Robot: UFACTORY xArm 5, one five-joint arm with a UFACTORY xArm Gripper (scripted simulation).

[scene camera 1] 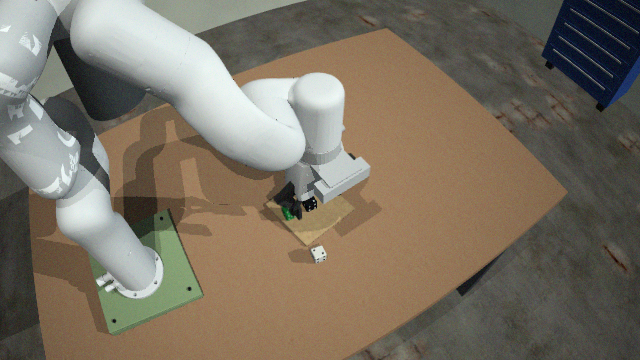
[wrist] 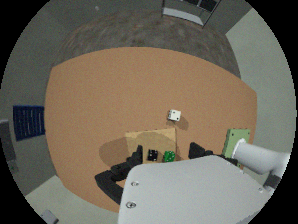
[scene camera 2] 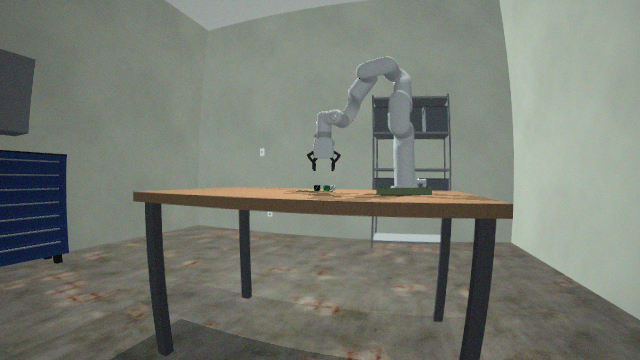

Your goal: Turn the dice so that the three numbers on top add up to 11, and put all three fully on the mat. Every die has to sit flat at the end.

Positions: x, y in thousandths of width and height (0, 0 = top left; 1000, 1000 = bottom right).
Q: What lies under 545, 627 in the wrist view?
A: A tan mat.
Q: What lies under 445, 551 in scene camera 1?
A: My gripper.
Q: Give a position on a tan mat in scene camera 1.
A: At 491, 621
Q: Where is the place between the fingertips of my gripper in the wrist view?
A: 562, 681
